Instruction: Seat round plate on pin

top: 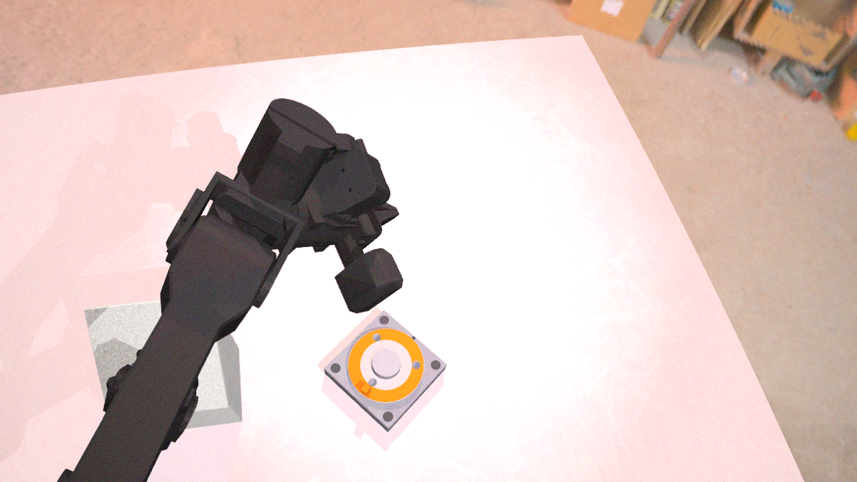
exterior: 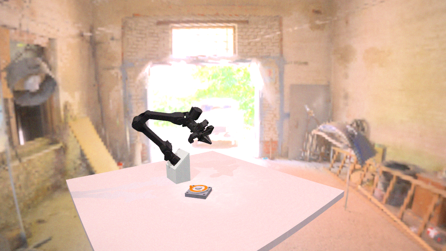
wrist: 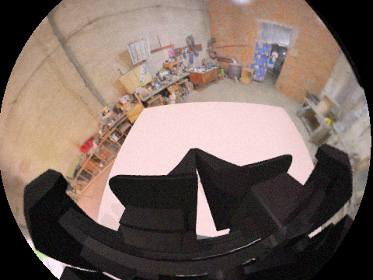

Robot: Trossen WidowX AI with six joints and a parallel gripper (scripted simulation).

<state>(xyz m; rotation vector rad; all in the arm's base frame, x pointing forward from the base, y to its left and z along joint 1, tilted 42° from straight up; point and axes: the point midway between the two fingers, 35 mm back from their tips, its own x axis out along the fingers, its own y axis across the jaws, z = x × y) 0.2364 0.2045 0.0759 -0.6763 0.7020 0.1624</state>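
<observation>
Right now the round plate is 2 cm behind my gripper tip, 10 cm to the right of it and 25 cm below it. From my gripper tip the other things lie so: square grey base 1 cm behind, 9 cm to the right, 27 cm below.
</observation>
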